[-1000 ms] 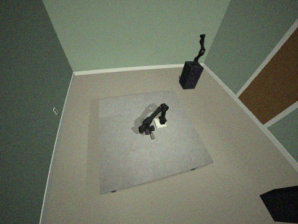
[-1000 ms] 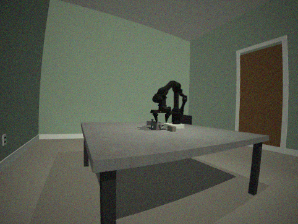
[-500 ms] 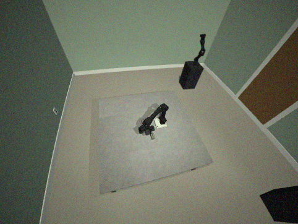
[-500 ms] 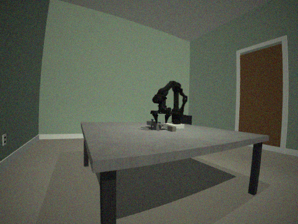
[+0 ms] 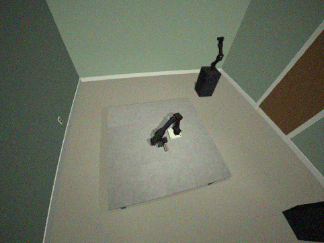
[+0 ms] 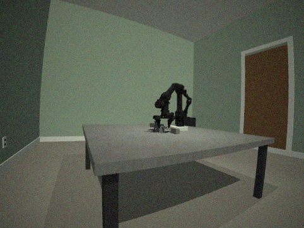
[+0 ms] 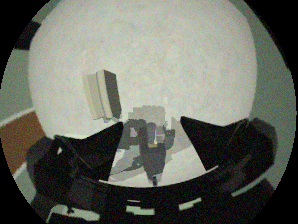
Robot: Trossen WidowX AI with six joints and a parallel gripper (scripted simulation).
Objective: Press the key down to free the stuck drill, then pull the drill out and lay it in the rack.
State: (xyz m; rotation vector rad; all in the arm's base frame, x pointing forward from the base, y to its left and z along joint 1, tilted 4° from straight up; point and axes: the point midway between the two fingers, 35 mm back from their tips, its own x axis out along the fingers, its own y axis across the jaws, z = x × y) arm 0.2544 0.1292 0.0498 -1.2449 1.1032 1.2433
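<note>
The drill is 60 mm to the right of my gripper tip and 10 mm above it. From my gripper tip the other things lie so: grey block (80 mm behind, 40 mm to the left, 20 mm below); then grey fixture block (10 mm ahead, 120 mm to the right).
</note>
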